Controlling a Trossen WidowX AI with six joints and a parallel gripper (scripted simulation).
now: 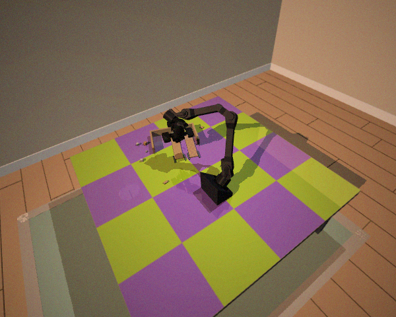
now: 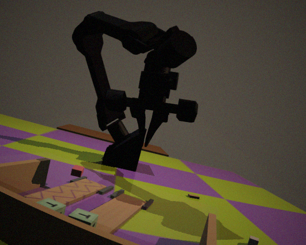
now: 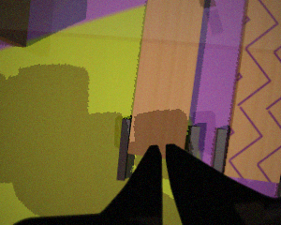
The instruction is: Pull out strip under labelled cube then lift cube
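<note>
Right now the tan strip is 9 cm ahead of my gripper tip, 3 cm to the right of it and 12 cm below it. From my gripper tip the other things lie so: small red cube (11 cm ahead, 10 cm to the right, 5 cm below).
</note>
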